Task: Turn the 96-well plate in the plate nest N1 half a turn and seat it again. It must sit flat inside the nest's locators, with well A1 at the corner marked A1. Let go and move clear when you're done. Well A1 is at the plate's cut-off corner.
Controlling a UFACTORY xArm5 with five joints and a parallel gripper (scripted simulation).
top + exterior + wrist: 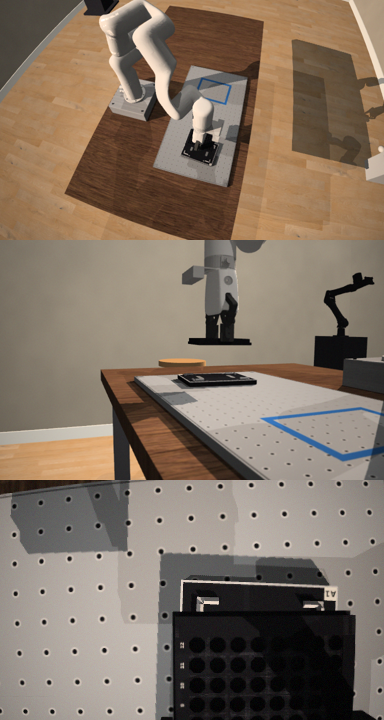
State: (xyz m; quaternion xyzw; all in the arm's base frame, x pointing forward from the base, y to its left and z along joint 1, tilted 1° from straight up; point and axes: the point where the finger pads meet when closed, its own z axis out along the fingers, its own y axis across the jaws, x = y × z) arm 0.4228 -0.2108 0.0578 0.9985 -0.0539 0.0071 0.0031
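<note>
The black plate nest lies 100 mm below my hand and 10 mm to the right of it. Also, from my hand: black 96-well plate 10 mm below.
</note>
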